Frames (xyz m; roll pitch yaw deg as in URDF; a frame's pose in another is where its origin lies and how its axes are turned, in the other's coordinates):
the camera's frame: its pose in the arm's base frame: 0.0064 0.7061 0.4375 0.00 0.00 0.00
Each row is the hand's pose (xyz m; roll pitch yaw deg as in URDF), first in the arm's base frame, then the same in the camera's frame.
Working: the arm's base frame: its pose in the camera's frame: -0.0064 -0.7061 -0.4375 0.00 0.00 0.00

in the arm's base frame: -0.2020 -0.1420 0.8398 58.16 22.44 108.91
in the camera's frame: -0.2084 -0.8481 0.4023 58.16 22.44 108.91
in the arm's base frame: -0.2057 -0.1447 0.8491 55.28 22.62 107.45
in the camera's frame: -0.2121 -0.8508 0.4116 55.28 22.62 107.45
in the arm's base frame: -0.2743 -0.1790 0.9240 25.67 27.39 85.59
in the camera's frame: -0.2807 -0.8851 0.4865 25.67 27.39 85.59
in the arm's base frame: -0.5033 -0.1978 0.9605 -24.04 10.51 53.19
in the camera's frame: -0.5097 -0.9039 0.5230 -24.04 10.51 53.19
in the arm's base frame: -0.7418 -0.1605 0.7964 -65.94 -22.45 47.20
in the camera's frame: -0.7482 -0.8666 0.3589 -65.94 -22.45 47.20
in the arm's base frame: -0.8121 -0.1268 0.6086 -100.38 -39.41 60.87
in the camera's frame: -0.8185 -0.8329 0.1711 -100.38 -39.41 60.87
